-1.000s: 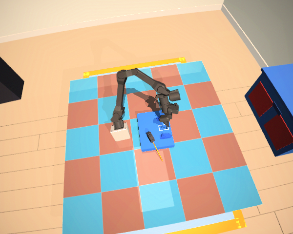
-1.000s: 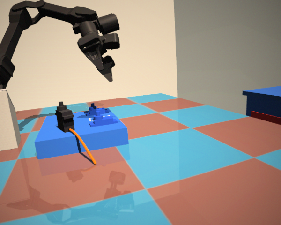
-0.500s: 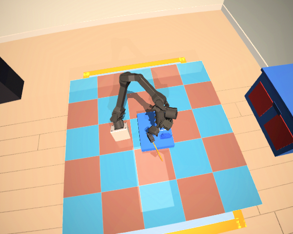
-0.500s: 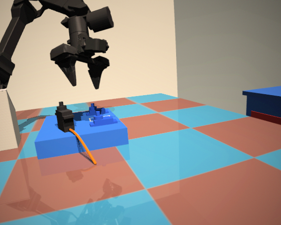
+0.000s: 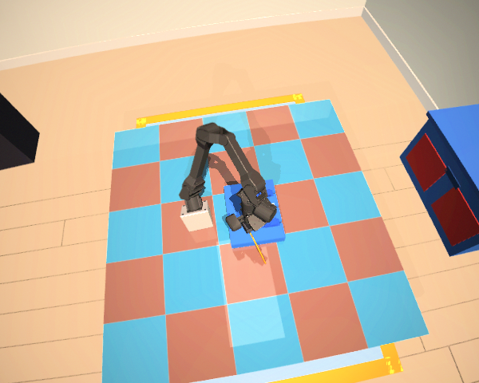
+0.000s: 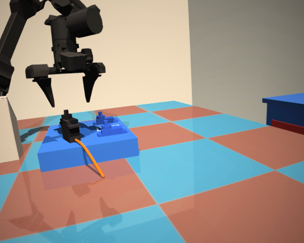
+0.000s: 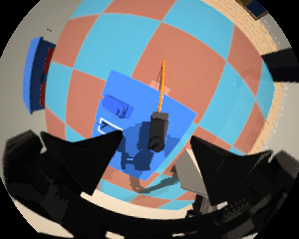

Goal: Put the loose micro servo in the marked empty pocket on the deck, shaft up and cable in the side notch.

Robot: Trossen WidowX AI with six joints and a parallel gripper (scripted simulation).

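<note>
The blue deck is 9 cm to the left of my gripper tip and 12 cm below it.
</note>
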